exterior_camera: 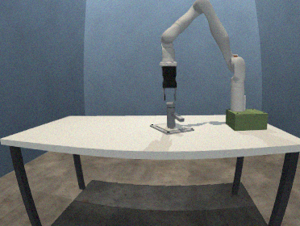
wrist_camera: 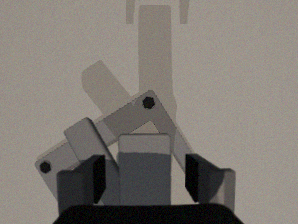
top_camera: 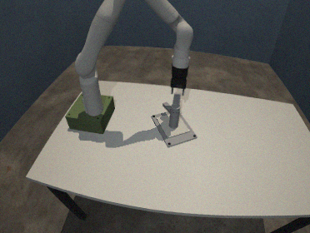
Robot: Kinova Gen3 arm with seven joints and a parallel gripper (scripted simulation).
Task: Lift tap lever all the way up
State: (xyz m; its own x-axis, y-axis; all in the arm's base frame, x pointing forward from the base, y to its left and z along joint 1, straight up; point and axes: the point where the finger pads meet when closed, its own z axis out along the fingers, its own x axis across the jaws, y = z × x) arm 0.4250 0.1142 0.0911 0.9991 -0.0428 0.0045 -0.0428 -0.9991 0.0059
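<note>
My hand is 3 cm to the left of the lever and 3 cm above it. From my hand the other things lie so: plate 18 cm below, 8 cm to the right; then grey tap 8 cm below, 5 cm to the right, 2 cm behind.
</note>
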